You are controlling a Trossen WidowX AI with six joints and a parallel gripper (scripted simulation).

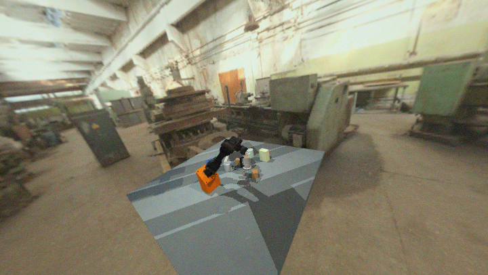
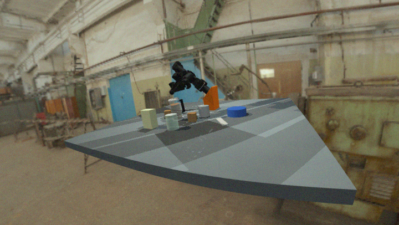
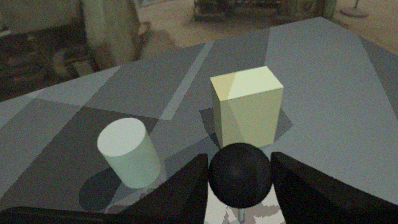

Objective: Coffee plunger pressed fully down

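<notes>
Right now the coffee press is 30 mm behind my gripper tip, 10 mm to the left of it and 90 mm below it. From my gripper tip the other things lie so: pale yellow block 150 mm ahead, 80 mm to the right, 130 mm below; then grey cylinder 120 mm behind, 160 mm to the left, 150 mm below; then pale green cylinder 150 mm ahead, 90 mm to the left, 150 mm below.
</notes>
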